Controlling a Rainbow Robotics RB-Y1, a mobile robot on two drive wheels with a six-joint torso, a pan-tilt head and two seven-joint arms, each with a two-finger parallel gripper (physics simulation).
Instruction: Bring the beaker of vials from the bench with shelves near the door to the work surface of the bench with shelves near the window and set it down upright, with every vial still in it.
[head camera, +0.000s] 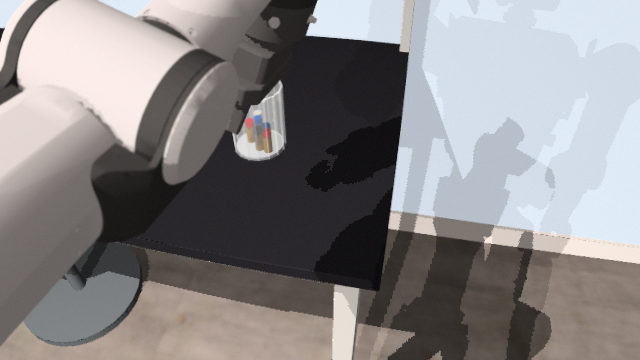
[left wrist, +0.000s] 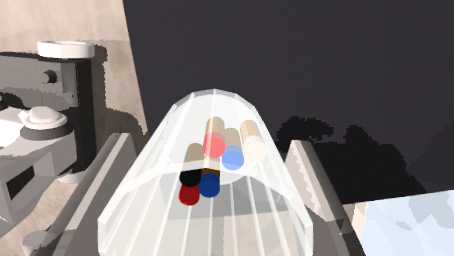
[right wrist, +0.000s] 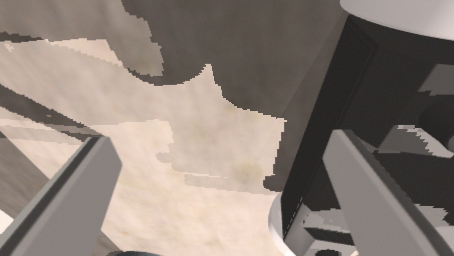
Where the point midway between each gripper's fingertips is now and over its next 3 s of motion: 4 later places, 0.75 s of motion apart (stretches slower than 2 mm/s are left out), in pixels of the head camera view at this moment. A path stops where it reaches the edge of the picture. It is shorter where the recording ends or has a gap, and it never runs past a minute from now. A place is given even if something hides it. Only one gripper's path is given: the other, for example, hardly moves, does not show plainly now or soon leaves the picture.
My left gripper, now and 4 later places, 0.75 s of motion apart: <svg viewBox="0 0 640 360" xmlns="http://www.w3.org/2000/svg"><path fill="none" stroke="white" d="M246 113L242 131L239 145L237 157L234 168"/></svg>
